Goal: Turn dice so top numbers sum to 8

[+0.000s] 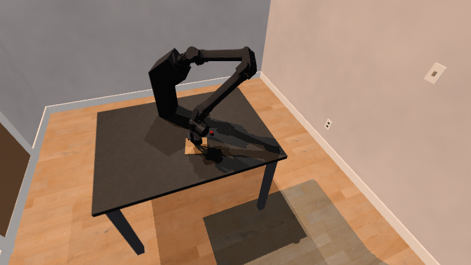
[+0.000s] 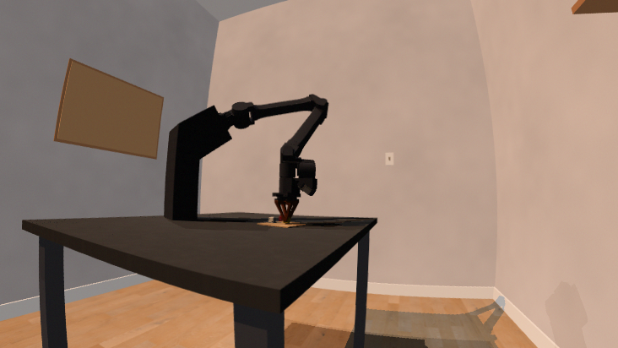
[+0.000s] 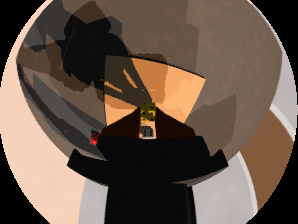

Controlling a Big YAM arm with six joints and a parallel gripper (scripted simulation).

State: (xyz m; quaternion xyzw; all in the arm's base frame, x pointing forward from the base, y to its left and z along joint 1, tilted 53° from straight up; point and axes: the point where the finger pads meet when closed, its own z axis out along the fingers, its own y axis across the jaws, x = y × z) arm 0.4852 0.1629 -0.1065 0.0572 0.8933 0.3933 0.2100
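The yellow die lies right at my hand. From my hand the other things lie so: tan mat (20 mm below); red die (110 mm to the left, 90 mm behind, 10 mm below); white die (60 mm behind, 10 mm below).
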